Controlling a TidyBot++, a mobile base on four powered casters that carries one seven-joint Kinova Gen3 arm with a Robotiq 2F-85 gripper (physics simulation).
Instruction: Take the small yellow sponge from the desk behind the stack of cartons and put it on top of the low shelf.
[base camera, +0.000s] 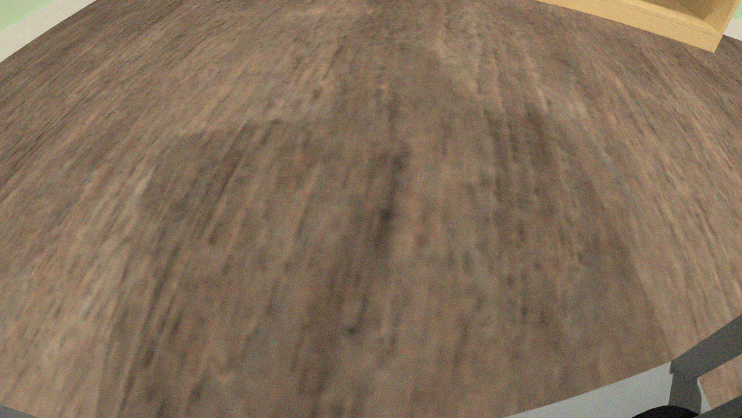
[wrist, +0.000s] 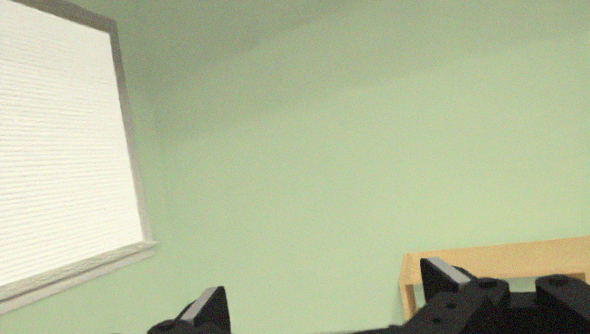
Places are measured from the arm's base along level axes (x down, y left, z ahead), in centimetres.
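Where they show: gripper, fingertip midpoint: (wrist: 324, 294).
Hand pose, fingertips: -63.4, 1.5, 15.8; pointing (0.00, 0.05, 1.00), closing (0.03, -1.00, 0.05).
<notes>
After its pixels a point has its place, as x, y, z.
My gripper (wrist: 324, 294) @(-63.4, 1.5, 15.8) is open and empty, its two black fingertips wide apart at the bottom of the wrist view, with the green wall behind them. A light-wood, open-fronted piece of furniture (base camera: 675, 32) @(36.8, -117.3, 110.6) (wrist: 525, 260) @(-21.4, -66.0, 136.0) stands at the top right of the base view and the lower right of the wrist view, partly behind the right finger. It looks like a shelf; I cannot tell whether it is the low shelf. The yellow sponge, the desk and the stack of cartons do not show in either view.
A window (wrist: 65, 150) @(-96.3, 116.0, 151.6) with a pale blind is on the left in the wrist view, beside the green wall (wrist: 310, 165) @(-70.1, 8.3, 186.9). Brown wood floor (base camera: 363, 181) @(39.6, -2.7, 46.3) lies ahead of the base. A white baseboard (base camera: 31, 28) @(35.4, 117.5, 143.4) runs along the top left of the base view.
</notes>
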